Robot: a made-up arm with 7 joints. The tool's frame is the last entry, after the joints. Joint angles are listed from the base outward.
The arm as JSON. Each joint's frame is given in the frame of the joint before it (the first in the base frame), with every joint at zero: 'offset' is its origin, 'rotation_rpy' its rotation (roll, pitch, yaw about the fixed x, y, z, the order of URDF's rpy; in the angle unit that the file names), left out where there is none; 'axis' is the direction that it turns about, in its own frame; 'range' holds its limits. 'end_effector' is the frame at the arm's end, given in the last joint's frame.
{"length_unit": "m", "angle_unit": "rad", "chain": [
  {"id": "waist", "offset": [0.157, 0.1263, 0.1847], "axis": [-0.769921, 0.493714, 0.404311], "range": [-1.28, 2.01]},
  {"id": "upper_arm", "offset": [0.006, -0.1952, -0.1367], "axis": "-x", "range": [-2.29, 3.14]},
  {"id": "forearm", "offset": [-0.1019, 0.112, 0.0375], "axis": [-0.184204, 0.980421, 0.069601], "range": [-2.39, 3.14]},
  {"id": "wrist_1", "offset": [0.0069, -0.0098, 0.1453], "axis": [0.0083, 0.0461, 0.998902], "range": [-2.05, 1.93]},
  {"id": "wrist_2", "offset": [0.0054, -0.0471, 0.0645], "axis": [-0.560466, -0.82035, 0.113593], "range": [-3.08, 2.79]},
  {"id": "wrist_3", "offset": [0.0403, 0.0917, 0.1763], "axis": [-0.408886, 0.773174, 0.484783], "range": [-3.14, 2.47]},
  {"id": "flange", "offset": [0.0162, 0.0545, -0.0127], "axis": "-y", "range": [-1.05, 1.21]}
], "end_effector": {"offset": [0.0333, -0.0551, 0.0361], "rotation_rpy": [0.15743, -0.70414, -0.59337]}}
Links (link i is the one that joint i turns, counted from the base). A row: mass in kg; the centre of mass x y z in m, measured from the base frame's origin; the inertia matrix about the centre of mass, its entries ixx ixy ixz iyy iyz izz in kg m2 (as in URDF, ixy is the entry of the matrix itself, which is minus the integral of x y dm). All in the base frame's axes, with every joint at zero. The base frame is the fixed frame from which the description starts. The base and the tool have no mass.
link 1: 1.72; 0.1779 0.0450 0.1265; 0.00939 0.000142 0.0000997 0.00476 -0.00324 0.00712
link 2: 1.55; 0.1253 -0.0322 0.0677; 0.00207 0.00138 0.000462 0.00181 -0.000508 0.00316
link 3: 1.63; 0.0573 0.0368 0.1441; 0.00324 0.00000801 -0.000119 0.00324 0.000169 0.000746
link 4: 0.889; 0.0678 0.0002 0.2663; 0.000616 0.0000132 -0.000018 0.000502 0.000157 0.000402
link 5: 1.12; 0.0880 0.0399 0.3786; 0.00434 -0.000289 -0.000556 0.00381 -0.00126 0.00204
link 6: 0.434; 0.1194 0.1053 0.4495; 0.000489 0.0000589 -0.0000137 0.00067 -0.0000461 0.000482
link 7: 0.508; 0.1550 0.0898 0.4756; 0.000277 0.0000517 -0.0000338 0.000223 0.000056 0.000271
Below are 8 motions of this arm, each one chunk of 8 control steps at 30 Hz.
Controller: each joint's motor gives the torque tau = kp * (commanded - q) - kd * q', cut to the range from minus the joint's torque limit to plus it. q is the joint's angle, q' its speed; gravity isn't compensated. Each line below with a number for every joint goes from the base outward.
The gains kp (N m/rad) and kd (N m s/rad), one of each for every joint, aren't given. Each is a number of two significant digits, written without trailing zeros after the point. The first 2 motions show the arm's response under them.
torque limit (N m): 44 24 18 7.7 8.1 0.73 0.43
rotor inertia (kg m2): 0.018 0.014 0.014 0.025 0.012 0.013 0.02
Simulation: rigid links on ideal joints. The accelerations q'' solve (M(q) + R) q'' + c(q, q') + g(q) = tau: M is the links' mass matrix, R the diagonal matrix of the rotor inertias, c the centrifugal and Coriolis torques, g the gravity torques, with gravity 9.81 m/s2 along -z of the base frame. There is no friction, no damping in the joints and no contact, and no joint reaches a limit. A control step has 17 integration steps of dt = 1/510 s. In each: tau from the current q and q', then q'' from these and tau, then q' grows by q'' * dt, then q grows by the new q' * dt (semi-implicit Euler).
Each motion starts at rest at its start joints. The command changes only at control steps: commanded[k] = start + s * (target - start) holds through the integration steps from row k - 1 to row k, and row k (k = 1, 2, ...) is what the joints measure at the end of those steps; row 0 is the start. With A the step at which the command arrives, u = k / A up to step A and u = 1 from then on. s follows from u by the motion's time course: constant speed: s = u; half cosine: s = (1 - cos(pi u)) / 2; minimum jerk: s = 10 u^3 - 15 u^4 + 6 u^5; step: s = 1 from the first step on.
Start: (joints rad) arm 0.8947 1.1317 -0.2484 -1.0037 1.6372 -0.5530 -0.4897
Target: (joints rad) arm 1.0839 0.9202 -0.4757 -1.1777 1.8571 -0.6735 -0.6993
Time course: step
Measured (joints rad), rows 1 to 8:
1: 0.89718 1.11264 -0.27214 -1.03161 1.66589 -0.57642 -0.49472
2: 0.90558 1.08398 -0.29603 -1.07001 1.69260 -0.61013 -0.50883
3: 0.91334 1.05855 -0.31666 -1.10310 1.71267 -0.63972 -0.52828
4: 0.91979 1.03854 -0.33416 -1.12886 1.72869 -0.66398 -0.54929
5: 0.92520 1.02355 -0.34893 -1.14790 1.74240 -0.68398 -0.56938
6: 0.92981 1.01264 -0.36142 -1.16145 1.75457 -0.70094 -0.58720
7: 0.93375 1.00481 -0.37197 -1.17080 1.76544 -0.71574 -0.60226
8: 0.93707 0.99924 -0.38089 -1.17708 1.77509 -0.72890 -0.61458
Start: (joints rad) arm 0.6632 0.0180 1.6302 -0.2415 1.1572 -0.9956 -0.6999
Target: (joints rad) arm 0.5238 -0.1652 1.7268 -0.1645 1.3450 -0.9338 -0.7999
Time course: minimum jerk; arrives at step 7
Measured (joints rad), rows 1 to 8:
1: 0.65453 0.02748 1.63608 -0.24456 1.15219 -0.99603 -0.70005
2: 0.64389 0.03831 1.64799 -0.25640 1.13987 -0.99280 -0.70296
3: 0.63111 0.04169 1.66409 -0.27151 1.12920 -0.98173 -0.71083
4: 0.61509 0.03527 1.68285 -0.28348 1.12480 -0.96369 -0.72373
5: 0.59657 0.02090 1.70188 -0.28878 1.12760 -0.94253 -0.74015
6: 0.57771 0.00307 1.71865 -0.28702 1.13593 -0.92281 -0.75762
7: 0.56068 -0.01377 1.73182 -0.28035 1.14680 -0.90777 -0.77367
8: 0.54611 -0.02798 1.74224 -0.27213 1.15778 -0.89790 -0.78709
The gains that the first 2 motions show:
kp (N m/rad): 84 92 84 18 14 1.5 2
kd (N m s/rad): 16 12 17 2.4 2.8 0.33 0.44
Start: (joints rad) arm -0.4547 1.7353 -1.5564 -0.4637 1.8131 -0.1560 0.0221
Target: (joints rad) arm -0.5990 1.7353 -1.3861 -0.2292 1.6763 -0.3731 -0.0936
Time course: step
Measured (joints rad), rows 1 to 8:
1: -0.46790 1.74660 -1.53833 -0.42332 1.79321 -0.16652 0.01759
2: -0.49280 1.75585 -1.52015 -0.36709 1.76390 -0.20272 0.01018
3: -0.51917 1.76173 -1.50350 -0.32459 1.73767 -0.25236 0.00234
4: -0.54381 1.76517 -1.48872 -0.29630 1.71591 -0.30301 -0.00568
5: -0.56556 1.76716 -1.47586 -0.27824 1.69822 -0.34818 -0.01378
6: -0.58400 1.76840 -1.46485 -0.26678 1.68398 -0.38556 -0.02177
7: -0.59912 1.76932 -1.45555 -0.25934 1.67263 -0.41519 -0.02936
8: -0.61112 1.77016 -1.44780 -0.25419 1.66365 -0.43812 -0.03632

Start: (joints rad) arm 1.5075 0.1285 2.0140 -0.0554 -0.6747 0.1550 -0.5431
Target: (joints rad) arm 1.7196 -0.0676 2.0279 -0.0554 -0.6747 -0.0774 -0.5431
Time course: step
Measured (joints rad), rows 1 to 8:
1: 1.52326 0.09362 2.01545 -0.06065 -0.66788 0.13563 -0.53904
2: 1.53997 0.05465 2.01190 -0.05733 -0.65087 0.10783 -0.53454
3: 1.55248 0.02253 2.00737 -0.05156 -0.63053 0.08331 -0.53058
4: 1.56242 -0.00274 2.00302 -0.04589 -0.61116 0.06334 -0.52693
5: 1.57077 -0.02208 1.99926 -0.04138 -0.59456 0.04694 -0.52345
6: 1.57805 -0.03659 1.99621 -0.03826 -0.58119 0.03285 -0.52012
7: 1.58450 -0.04732 1.99386 -0.03638 -0.57085 0.02014 -0.51695
8: 1.59023 -0.05516 1.99210 -0.03546 -0.56309 0.00826 -0.51395

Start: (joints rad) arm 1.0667 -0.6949 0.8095 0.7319 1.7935 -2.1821 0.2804
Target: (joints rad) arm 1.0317 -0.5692 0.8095 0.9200 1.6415 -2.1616 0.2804
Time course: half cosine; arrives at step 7
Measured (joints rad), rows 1 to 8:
1: 1.06188 -0.68596 0.81766 0.73638 1.79719 -2.18531 0.28100
2: 1.05548 -0.67028 0.82633 0.74468 1.80412 -2.19392 0.28348
3: 1.04850 -0.65159 0.83351 0.75765 1.80813 -2.20467 0.28760
4: 1.04109 -0.63044 0.83951 0.77674 1.80718 -2.21542 0.29247
5: 1.03358 -0.60801 0.84471 0.80075 1.80156 -2.22522 0.29732
6: 1.02638 -0.58623 0.84939 0.82660 1.79288 -2.23377 0.30166
7: 1.02002 -0.56747 0.85373 0.85034 1.78335 -2.24116 0.30520
8: 1.01469 -0.55279 0.85763 0.86972 1.77436 -2.24754 0.30787

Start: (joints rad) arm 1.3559 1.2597 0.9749 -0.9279 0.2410 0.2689 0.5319
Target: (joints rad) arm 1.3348 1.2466 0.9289 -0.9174 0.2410 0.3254 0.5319
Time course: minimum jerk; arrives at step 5
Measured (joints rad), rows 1 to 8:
1: 1.34360 1.26203 0.97577 -0.92532 0.24493 0.26543 0.53390
2: 1.32642 1.26307 0.97536 -0.92210 0.24654 0.25728 0.53839
3: 1.30984 1.26235 0.97227 -0.91935 0.24627 0.24814 0.54357
4: 1.29456 1.26047 0.96722 -0.91673 0.24536 0.24030 0.54868
5: 1.28102 1.25812 0.96175 -0.91441 0.24410 0.23411 0.55349
6: 1.26947 1.25607 0.95682 -0.91261 0.24279 0.22917 0.55780
7: 1.25986 1.25464 0.95269 -0.91127 0.24180 0.22523 0.56150
8: 1.25197 1.25386 0.94936 -0.91021 0.24134 0.22218 0.56458

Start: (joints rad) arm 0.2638 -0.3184 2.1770 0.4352 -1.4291 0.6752 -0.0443
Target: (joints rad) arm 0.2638 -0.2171 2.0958 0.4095 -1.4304 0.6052 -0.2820
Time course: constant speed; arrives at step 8
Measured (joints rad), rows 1 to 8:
1: 0.25463 -0.30495 2.18033 0.43610 -1.42474 0.67326 -0.04435
2: 0.24307 -0.28590 2.18339 0.43424 -1.41556 0.66852 -0.04344
3: 0.23310 -0.26761 2.18429 0.43024 -1.40666 0.66235 -0.04356
4: 0.22485 -0.25056 2.18339 0.42571 -1.39907 0.65533 -0.04634
5: 0.21809 -0.23463 2.18107 0.42148 -1.39286 0.64764 -0.05247
6: 0.21254 -0.21962 2.17759 0.41786 -1.38787 0.63933 -0.06207
7: 0.20797 -0.20534 2.17317 0.41489 -1.38388 0.63048 -0.07494
8: 0.20420 -0.19163 2.16794 0.41248 -1.38072 0.62116 -0.09073

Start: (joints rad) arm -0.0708 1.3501 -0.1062 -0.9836 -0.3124 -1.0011 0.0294
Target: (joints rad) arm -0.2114 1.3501 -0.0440 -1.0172 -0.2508 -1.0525 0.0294
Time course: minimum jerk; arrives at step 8
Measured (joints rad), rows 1 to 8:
1: -0.07605 1.36277 -0.10695 -0.98583 -0.30998 -0.99926 0.02900
2: -0.08294 1.38322 -0.10582 -0.98754 -0.29287 -0.99646 0.03013
3: -0.09083 1.40449 -0.10278 -0.98720 -0.26724 -0.99401 0.03402
4: -0.10108 1.42392 -0.09788 -0.98664 -0.23792 -0.99270 0.04020
5: -0.11411 1.44041 -0.09135 -0.98675 -0.20800 -0.99308 0.04775
6: -0.12911 1.45364 -0.08368 -0.98740 -0.17968 -0.99512 0.05575
7: -0.14445 1.46372 -0.07563 -0.98800 -0.15456 -0.99822 0.06347
8: -0.15844 1.47099 -0.06800 -0.98821 -0.13354 -1.00155 0.07042

